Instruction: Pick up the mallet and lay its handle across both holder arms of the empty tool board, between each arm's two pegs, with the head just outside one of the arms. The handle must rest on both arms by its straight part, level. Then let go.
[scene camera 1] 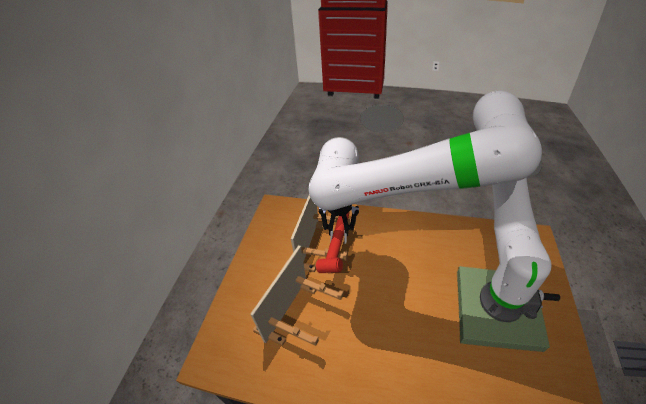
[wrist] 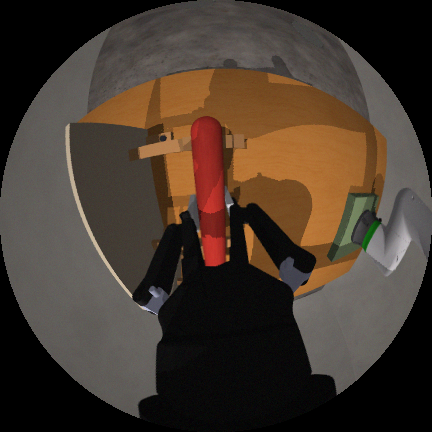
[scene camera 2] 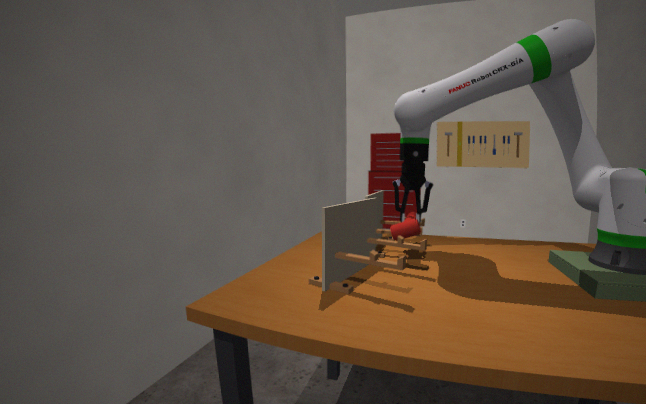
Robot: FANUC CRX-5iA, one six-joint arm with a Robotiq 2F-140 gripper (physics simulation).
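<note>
The red mallet lies lengthwise over the rear tool board's arms; its handle (scene camera 1: pixel 336 245) (wrist: pixel 208 175) shows from above, and its head (scene camera 1: pixel 329 265) (scene camera 2: pixel 405 229) is at the end nearer scene camera 1, just outside the near arm (scene camera 1: pixel 314 251). The handle crosses over the far arm (wrist: pixel 160 148), between its pegs in the wrist view. The rear board's panel (scene camera 1: pixel 302 230) (wrist: pixel 110 175) stands upright beside it. My gripper (scene camera 1: pixel 339 236) (scene camera 2: pixel 411 218) (wrist: pixel 209 197) points down, shut on the handle, with a fingertip on each side. Whether the handle touches both arms is unclear.
A front tool board (scene camera 1: pixel 277 295) (scene camera 2: pixel 350 235) with two bare arms (scene camera 1: pixel 295 331) stands close to the mallet head. The green base block (scene camera 1: pixel 500 332) (wrist: pixel 345 227) carries the robot at the right of the wooden table (scene camera 1: pixel 425 370) (scene camera 2: pixel 450 335). A red cabinet (scene camera 1: pixel 353 50) stands behind.
</note>
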